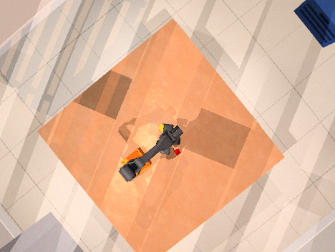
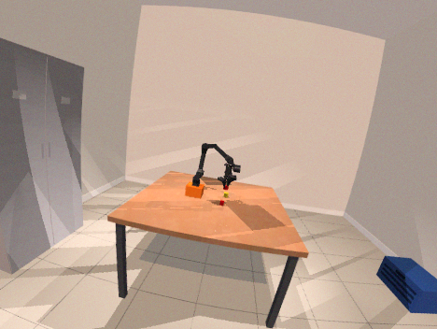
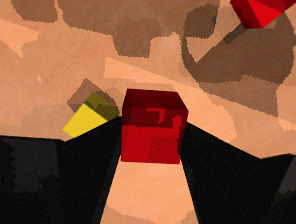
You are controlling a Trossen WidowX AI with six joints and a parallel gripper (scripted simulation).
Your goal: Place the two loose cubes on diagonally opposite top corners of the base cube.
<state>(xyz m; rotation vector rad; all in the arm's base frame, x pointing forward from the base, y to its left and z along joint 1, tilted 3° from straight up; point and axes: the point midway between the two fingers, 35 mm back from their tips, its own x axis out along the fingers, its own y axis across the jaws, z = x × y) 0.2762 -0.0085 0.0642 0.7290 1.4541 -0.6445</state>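
My gripper tip is now 10 cm above the yellow cube, 7 cm to the right of it and 2 cm short of it.
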